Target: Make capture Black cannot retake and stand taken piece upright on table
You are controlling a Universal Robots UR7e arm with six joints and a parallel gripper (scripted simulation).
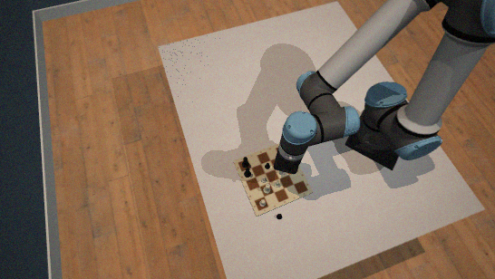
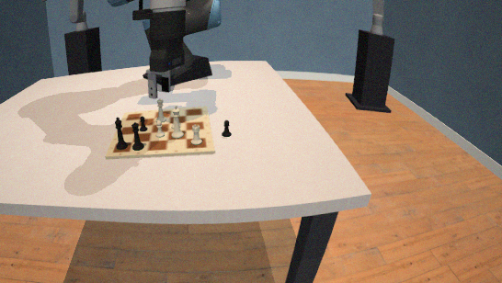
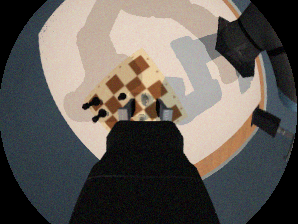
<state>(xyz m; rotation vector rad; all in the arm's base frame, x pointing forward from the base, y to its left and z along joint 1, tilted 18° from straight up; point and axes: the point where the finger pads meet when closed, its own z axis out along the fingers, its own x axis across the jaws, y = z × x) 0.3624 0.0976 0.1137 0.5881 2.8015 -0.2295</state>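
Right now my hand is 40 mm short of the chessboard, 10 mm to the right of it and 80 mm above it. From my hand the other things lie so: tall white piece 70 mm ahead, 60 mm to the left, 50 mm below; white pawn 70 mm ahead, 20 mm to the left, 70 mm below.
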